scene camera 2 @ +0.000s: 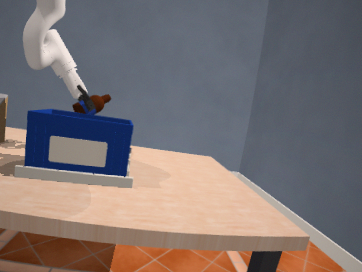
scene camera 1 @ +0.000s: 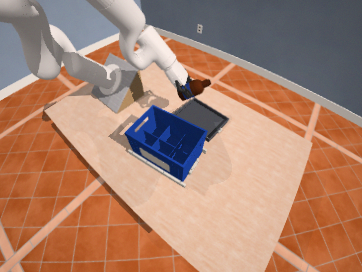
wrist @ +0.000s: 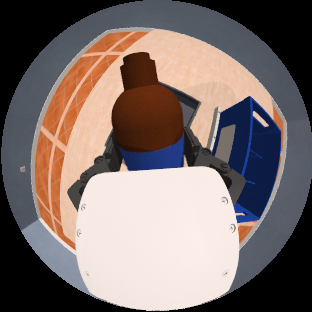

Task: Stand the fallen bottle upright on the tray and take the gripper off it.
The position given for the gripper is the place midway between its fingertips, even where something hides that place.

Observation:
In view: the gripper [wrist: 151, 138] and a brown bottle [wrist: 146, 117].

